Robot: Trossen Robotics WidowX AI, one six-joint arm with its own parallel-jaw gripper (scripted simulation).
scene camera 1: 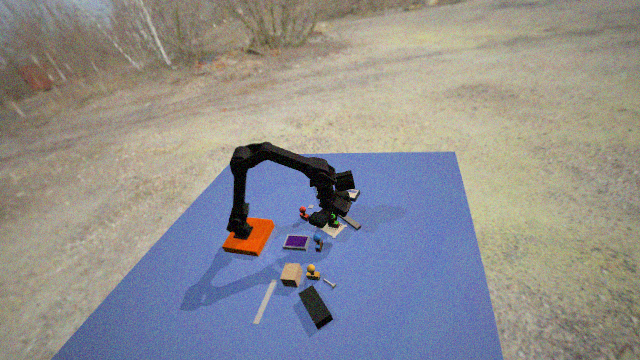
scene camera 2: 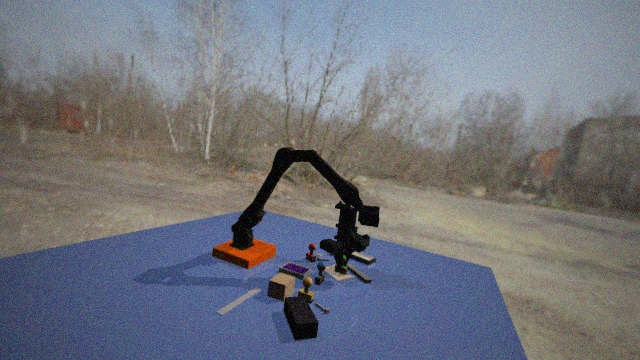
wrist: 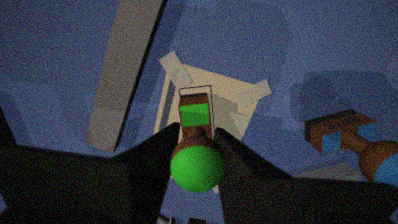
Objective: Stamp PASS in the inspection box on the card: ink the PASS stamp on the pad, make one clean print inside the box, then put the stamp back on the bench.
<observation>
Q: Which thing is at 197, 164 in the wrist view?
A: A green-knobbed stamp.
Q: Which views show my gripper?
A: Scene camera 1, scene camera 2 and the wrist view: all of them.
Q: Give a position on a beige card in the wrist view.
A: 232, 102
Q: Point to a black block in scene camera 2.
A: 302, 321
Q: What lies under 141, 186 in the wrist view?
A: My gripper.
</observation>
